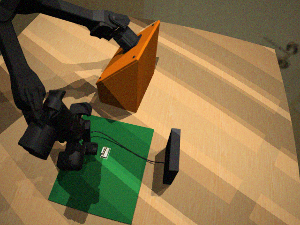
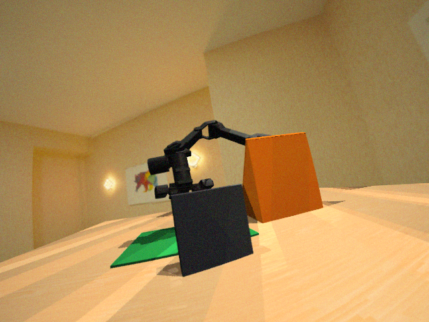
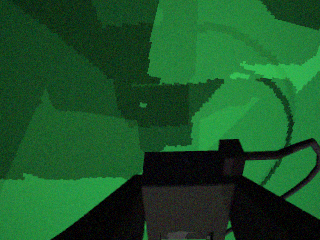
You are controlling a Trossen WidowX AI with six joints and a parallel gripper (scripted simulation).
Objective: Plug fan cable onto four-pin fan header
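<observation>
My gripper tip is now 10 mm short of the green board, 50 mm to the right of it and 60 mm above it. The rest, counted from my gripper tip: white four-pin header (20 mm behind, 40 mm to the left, 50 mm below); dark plug (10 mm to the left); dark fan (30 mm behind, 230 mm to the left, 10 mm above).
</observation>
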